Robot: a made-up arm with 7 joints.
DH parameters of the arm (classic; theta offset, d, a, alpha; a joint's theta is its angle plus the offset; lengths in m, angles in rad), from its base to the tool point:
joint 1: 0 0.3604 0 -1.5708
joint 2: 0 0 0 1.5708
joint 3: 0 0.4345 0.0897 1.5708
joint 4: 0 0 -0.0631 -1.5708
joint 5: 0 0.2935 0 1.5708
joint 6: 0 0 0.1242 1.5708
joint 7: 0 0 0 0
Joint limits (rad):
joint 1: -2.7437..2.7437
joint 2: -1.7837..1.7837
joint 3: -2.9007..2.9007
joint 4: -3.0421..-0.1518
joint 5: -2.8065..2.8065
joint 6: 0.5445..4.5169
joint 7: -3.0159..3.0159
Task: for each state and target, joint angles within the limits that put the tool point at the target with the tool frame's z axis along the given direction. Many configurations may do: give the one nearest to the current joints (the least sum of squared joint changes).
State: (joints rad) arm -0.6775 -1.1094 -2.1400 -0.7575 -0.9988 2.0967 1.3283
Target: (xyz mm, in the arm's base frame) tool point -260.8 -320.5 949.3 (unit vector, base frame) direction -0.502 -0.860 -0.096
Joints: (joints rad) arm -0.3343 -0.5572 -1.3664 -1.4294 -1.3098 2.7063 1.3283
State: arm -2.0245 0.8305 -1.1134 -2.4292 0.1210 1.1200 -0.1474
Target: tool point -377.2 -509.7 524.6 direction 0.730 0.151 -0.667
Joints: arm -1.6499 0.5438 -0.7778 -1.6941 0.7162 1.2693 -0.1474
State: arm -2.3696 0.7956 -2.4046 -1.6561 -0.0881 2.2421 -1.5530
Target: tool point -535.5 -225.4 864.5 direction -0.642 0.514 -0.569
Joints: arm -1.8514 0.7565 -1.6882 -1.4597 0.3374 2.2925 -1.5530
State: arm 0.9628 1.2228 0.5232 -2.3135 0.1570 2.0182 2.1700
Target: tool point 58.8 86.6 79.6 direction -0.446 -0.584 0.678
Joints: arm 0.9341 1.4334 0.0203 -2.9277 0.0304 2.0451 2.1700
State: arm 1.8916 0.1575 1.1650 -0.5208 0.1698 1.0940 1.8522
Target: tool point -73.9 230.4 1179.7 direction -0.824 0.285 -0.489
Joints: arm 1.3687 0.1923 1.1006 -0.1535 0.2223 1.2441 1.8522
